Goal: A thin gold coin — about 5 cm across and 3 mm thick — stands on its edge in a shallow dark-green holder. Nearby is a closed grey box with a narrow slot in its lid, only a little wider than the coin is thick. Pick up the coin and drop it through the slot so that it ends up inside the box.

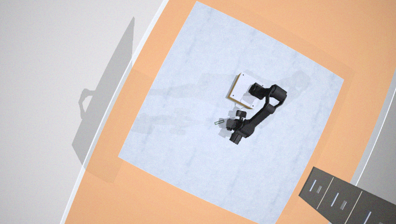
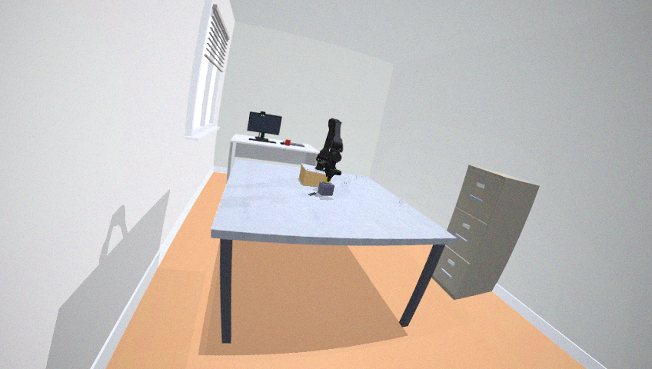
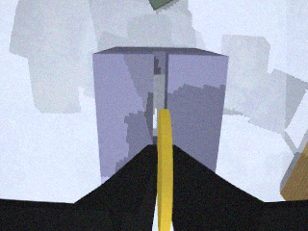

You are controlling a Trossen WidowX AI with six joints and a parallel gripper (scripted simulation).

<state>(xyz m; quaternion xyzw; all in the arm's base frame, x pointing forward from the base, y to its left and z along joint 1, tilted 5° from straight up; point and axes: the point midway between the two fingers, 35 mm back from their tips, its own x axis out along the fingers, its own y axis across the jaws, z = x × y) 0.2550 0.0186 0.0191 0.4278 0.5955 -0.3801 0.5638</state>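
The thin gold coin lies 1 cm below my gripper tip.
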